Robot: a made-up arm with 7 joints.
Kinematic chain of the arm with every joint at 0, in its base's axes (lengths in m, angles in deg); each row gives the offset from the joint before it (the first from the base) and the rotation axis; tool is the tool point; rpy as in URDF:
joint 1: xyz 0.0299 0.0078 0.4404 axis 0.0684 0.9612 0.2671
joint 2: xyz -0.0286 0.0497 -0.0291 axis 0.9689 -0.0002 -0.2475
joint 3: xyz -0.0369 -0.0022 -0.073 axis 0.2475 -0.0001 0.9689
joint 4: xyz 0.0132 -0.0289 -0.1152 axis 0.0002 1 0
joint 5: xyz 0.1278 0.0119 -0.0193 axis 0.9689 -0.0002 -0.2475
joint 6: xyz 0.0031 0.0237 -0.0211 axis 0.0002 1 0
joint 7: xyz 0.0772 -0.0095 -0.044 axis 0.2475 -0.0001 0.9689
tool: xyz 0.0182 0.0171 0.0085 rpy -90 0 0
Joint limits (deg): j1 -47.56..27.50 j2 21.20..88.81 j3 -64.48..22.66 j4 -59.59..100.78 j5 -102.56..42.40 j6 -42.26..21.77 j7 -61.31..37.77
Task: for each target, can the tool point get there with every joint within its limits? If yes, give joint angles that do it. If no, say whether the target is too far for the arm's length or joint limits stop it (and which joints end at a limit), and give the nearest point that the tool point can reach.
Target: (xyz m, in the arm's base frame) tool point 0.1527 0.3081 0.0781
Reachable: yes | joints -19.57 43.69 -20.72 78.80 8.77 -19.26 -29.57
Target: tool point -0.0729 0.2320 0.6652
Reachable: no: joint limits stop it (at a limit: joint 1, joint 2, joint 3, joint 5, joint 6, joint 7) | nearest point 0.1476 0.1387 0.6163 | short by 0.244 m
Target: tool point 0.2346 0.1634 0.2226
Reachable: yes | joints -6.62 71.03 -9.80 -15.53 -59.22 15.35 -35.39
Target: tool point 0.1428 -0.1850 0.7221
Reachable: no: joint limits stop it (at a limit: joint 1, joint 2, joint 3, joint 5) | nearest point 0.1276 0.0340 0.5602 | short by 0.273 m
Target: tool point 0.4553 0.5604 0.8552
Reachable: no: too far | nearest point 0.2335 0.3606 0.5892 | short by 0.400 m
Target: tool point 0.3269 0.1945 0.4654
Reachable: yes | joints -40.34 63.20 12.19 -5.32 -49.99 -1.91 -5.50
